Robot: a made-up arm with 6 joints. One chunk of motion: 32 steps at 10 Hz.
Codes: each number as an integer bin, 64 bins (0 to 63) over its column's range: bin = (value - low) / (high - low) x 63, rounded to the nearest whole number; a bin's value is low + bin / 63 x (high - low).
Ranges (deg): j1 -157..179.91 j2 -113.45..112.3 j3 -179.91..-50.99 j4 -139.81..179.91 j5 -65.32..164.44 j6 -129.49..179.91
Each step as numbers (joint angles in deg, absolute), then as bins.
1 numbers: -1.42 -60.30 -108.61 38.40 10.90 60.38
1 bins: 29 15 35 35 21 39
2 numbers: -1.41 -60.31 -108.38 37.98 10.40 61.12
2 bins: 29 15 35 35 21 39
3 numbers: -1.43 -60.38 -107.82 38.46 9.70 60.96
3 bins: 29 15 35 35 21 39
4 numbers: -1.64 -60.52 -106.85 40.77 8.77 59.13
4 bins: 29 15 36 36 20 38
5 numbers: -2.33 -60.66 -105.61 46.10 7.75 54.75
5 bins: 29 15 36 37 20 38
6 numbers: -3.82 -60.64 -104.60 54.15 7.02 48.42
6 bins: 29 15 37 38 20 36
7 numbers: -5.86 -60.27 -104.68 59.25 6.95 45.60
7 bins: 28 15 37 39 20 36
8 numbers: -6.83 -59.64 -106.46 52.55 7.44 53.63
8 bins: 28 15 36 38 20 37
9 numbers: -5.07 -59.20 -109.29 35.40 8.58 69.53
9 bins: 28 15 35 35 20 41
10 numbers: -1.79 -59.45 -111.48 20.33 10.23 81.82
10 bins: 29 15 33 32 21 43
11 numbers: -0.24 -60.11 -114.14 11.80 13.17 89.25
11 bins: 29 15 32 30 22 45
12 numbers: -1.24 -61.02 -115.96 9.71 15.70 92.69
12 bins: 29 15 31 29 22 45
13 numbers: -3.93 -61.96 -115.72 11.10 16.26 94.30
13 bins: 29 14 31 30 22 46
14 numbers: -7.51 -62.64 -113.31 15.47 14.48 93.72
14 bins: 28 14 33 31 22 45
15 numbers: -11.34 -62.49 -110.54 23.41 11.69 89.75
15 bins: 27 14 34 32 21 45
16 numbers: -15.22 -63.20 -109.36 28.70 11.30 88.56
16 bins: 27 14 34 33 21 44
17 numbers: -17.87 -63.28 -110.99 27.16 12.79 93.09
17 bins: 26 14 34 33 21 45
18 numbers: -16.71 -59.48 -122.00 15.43 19.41 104.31
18 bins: 26 15 28 31 23 48
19 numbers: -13.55 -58.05 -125.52 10.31 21.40 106.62
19 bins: 27 15 27 30 24 48
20 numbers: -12.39 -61.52 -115.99 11.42 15.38 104.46
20 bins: 27 14 31 30 22 48
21 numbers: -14.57 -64.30 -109.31 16.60 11.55 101.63
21 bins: 27 14 35 31 21 47
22 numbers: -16.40 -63.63 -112.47 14.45 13.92 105.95
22 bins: 26 14 33 30 22 48
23 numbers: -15.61 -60.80 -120.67 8.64 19.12 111.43
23 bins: 26 15 29 29 23 49
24 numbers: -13.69 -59.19 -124.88 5.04 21.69 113.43
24 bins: 27 15 27 29 24 49
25 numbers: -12.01 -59.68 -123.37 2.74 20.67 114.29
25 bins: 27 15 28 28 24 50
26 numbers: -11.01 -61.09 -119.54 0.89 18.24 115.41
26 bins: 27 15 30 28 23 50
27 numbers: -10.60 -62.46 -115.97 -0.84 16.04 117.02
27 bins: 27 14 31 27 22 50
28 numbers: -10.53 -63.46 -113.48 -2.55 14.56 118.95
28 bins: 27 14 32 27 22 51
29 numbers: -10.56 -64.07 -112.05 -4.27 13.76 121.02
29 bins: 27 14 33 27 22 51
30 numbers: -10.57 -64.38 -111.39 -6.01 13.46 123.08
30 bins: 27 14 33 26 22 51
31 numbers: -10.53 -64.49 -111.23 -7.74 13.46 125.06
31 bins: 27 14 34 26 22 52
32 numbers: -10.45 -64.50 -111.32 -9.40 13.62 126.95
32 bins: 27 14 34 26 22 52
